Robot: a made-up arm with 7 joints. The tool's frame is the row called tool.
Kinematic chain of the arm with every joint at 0, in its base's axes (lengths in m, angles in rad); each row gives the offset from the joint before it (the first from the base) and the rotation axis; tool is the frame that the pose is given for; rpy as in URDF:
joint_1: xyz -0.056 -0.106 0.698 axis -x
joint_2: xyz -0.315 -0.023 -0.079 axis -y
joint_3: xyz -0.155 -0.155 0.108 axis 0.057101 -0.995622 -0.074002
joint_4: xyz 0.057 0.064 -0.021 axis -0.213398 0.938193 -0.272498
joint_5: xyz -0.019 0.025 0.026 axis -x
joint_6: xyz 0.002 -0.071 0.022 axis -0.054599 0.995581 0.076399
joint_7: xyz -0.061 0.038 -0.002 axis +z
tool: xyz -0.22 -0.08 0.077 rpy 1.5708 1.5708 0
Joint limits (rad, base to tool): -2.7..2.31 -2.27..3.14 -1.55..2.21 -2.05..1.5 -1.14..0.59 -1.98..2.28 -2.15..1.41
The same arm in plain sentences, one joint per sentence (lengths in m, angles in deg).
The arm has seven revolute joints in a row. What follows holds with every joint at zero, and every direction is one of the base frame's.
Joint 1 is mounted 0.056 m along -x and 0.106 m along -y and 0.698 m along +z from the base frame's origin and rotates about -x, from -154.7 to 132.35 deg.
Joint 2 is mounted 0.315 m along -x and 0.023 m along -y and 0.079 m along -z from joint 1 and rotates about -y, from -130.06 to 179.91 deg.
Joint 3 is mounted 0.155 m along -x and 0.155 m along -y and 0.108 m along +z from joint 2 and rotates about the direction (0.057101, -0.995622, -0.074002), from -88.81 to 126.62 deg.
Joint 4 is mounted 0.057 m along +x and 0.064 m along +y and 0.021 m along -z from joint 3 and rotates about the direction (-0.213398, 0.938193, -0.272498), from -117.46 to 85.94 deg.
Joint 5 is mounted 0.019 m along -x and 0.025 m along +y and 0.026 m along +z from joint 4 and rotates about -x, from -65.32 to 33.8 deg.
Joint 6 is mounted 0.002 m along +x and 0.071 m along -y and 0.022 m along +z from joint 5 and rotates about the direction (-0.054599, 0.995581, 0.076399), from -113.45 to 130.63 deg.
Joint 7 is mounted 0.061 m along -x and 0.038 m along +y and 0.002 m along -z from joint 6 and rotates about +z, from -123.19 to 80.79 deg.
The tool frame, which is the frame that the pose is given for, is mounted 0.22 m along -x and 0.08 m along -y and 0.077 m along +z from joint 7; its axes are the base frame's turned by roll 90, pitch 90 and yaw 0 deg (as in URDF: about the fixed x, then y, then z).

